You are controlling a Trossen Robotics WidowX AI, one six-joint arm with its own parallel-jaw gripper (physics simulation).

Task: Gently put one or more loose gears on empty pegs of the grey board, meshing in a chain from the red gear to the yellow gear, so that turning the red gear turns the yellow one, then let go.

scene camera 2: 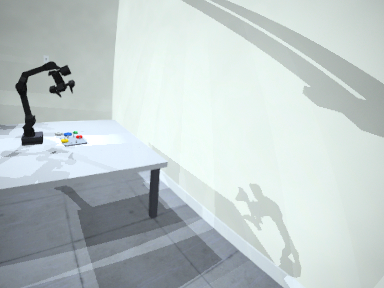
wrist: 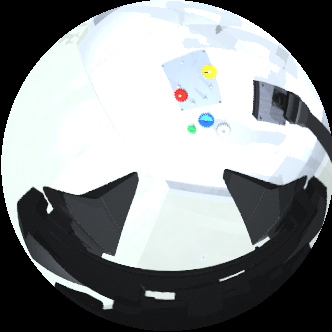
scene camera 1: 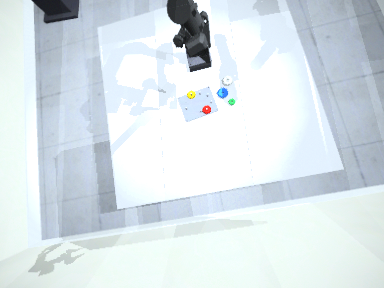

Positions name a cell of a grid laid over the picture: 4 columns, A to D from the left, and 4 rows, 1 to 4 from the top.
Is the gripper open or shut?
Open.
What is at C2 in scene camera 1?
A grey board.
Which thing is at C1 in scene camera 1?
The gripper.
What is the gripper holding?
Nothing.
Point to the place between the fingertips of the gripper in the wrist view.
At C3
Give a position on a grey board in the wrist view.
C1
